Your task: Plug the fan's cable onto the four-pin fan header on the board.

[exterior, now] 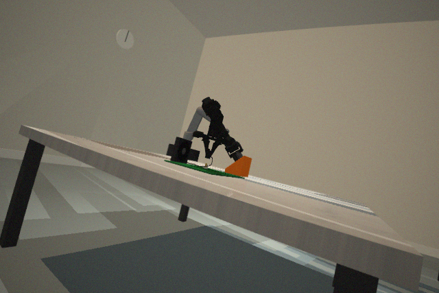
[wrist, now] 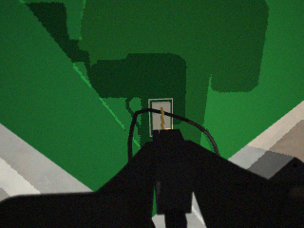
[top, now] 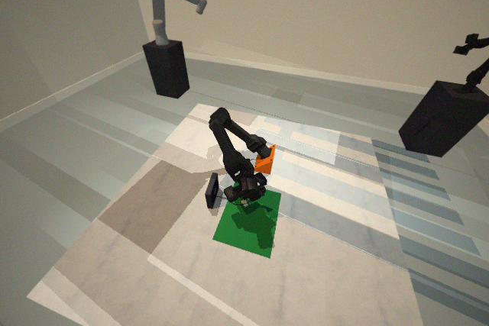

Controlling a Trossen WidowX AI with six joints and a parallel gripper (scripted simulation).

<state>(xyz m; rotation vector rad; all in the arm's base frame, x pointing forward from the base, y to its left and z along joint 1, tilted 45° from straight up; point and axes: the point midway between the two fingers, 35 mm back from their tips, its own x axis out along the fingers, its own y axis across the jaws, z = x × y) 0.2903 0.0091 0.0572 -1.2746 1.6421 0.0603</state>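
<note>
My gripper tip is 6 cm above the four-pin header. Also, from my gripper tip: green board (8 cm below, 4 cm to the left, 4 cm ahead); then black fan (15 cm to the right, 1 cm ahead); then black fan cable plug (1 cm to the right, 1 cm behind, 1 cm above).
</note>
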